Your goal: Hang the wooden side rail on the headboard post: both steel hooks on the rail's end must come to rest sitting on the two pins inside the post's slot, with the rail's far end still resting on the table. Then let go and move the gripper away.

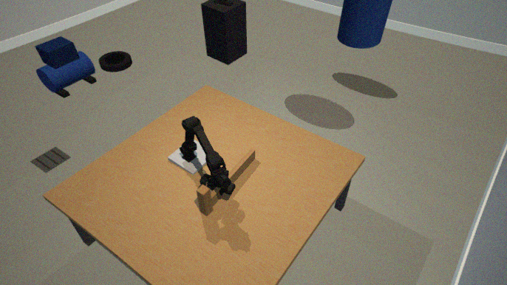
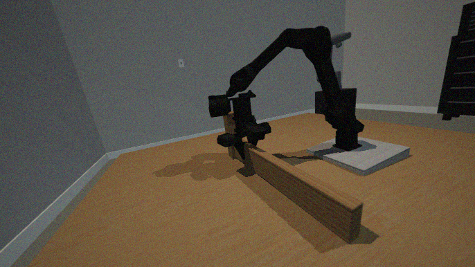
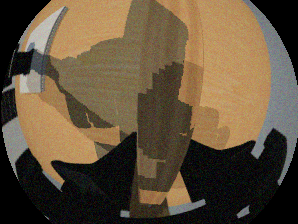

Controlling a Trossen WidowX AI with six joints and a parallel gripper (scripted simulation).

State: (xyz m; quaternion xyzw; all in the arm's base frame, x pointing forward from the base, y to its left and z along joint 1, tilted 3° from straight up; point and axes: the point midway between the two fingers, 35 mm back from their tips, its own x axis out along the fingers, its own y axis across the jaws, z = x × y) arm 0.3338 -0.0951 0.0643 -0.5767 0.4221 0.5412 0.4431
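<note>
Now: gripper tip 100 mm to the left of the wooden headboard post, 50 mm below it and 10 mm short of it.
</note>
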